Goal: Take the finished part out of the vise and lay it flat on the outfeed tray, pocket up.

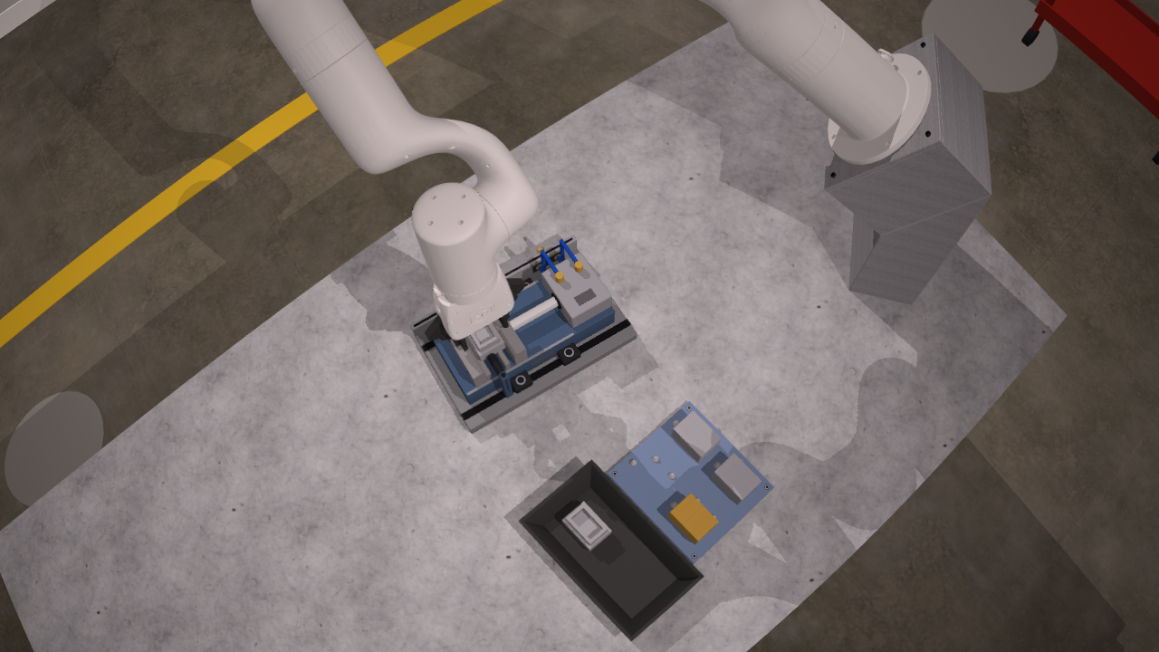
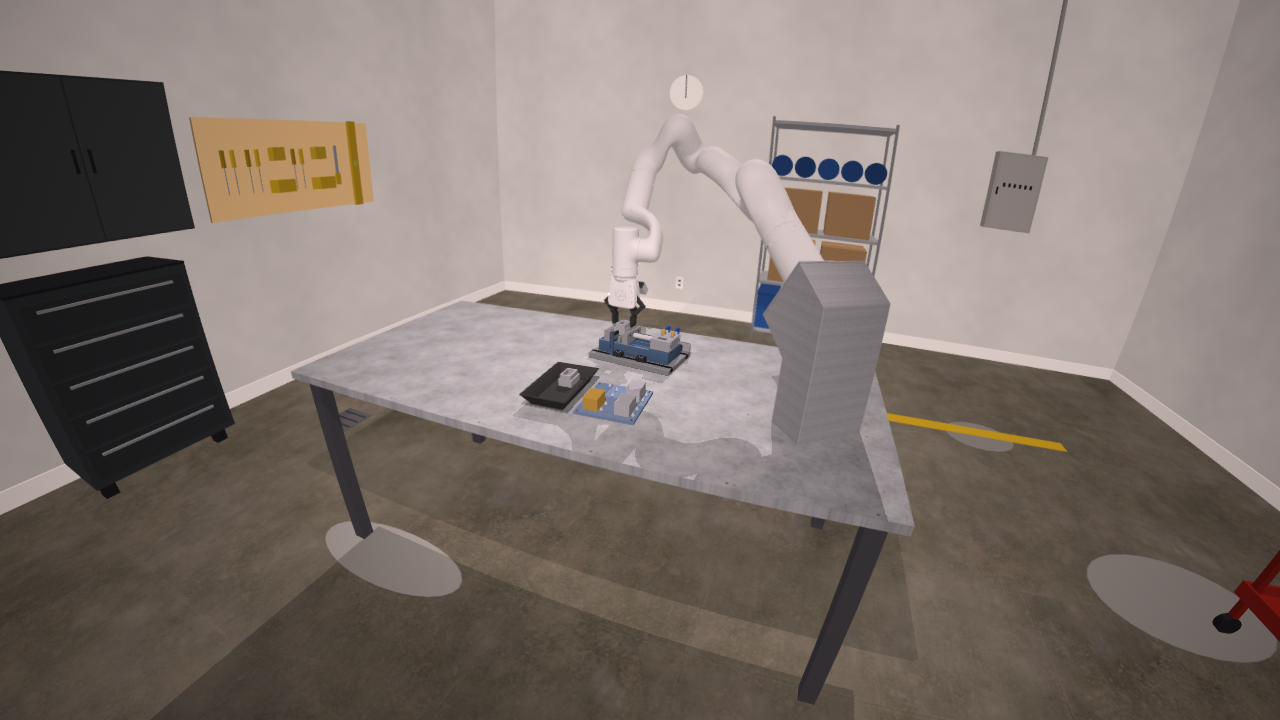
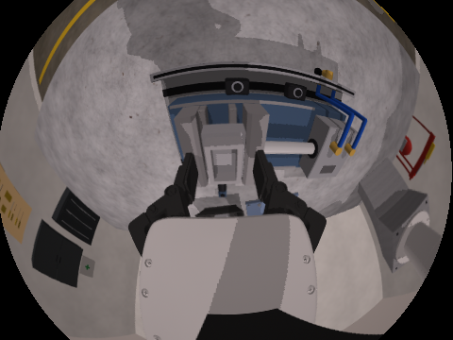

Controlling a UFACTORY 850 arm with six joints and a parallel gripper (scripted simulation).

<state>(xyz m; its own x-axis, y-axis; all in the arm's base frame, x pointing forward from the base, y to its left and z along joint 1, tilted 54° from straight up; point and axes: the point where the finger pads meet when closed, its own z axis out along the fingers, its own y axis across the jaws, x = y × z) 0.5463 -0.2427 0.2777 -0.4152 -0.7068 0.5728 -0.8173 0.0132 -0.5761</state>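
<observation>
Right now my hand is 6 cm past the vise, 3 cm to the right of it and 8 cm above it. The rest, counted from my hand: blue fixture plate 1 cm ahead, 37 cm to the left, 12 cm below; then yellow block 7 cm ahead, 40 cm to the left, 10 cm below.
</observation>
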